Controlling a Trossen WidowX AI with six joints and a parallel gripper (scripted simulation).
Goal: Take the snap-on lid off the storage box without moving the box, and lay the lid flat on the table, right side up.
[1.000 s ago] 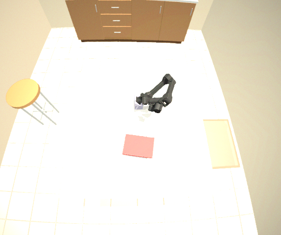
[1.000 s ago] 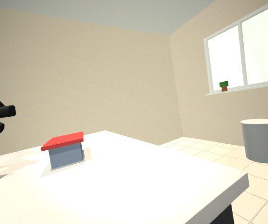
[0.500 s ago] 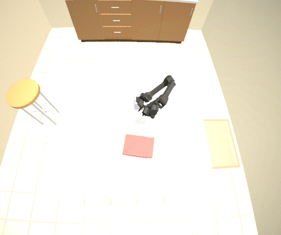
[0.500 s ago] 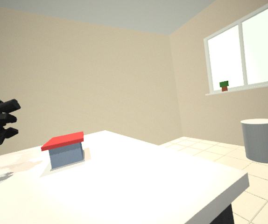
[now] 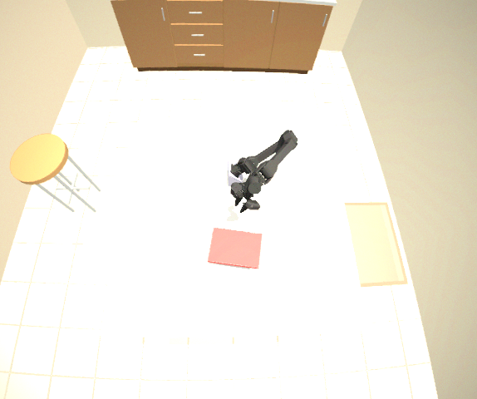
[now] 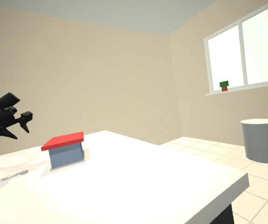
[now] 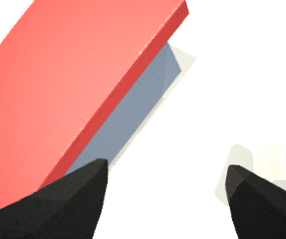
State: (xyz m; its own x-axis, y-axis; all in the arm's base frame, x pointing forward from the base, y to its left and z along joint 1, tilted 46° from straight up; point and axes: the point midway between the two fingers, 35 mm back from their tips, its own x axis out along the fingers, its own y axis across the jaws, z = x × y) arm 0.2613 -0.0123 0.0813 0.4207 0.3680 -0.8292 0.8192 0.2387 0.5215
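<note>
Right now the red lid is 18 cm ahead of my gripper tip, 6 cm below it and 1 cm to the left of it. The rest, counted from my gripper tip: storage box 18 cm ahead, 11 cm below, 1 cm to the left.
</note>
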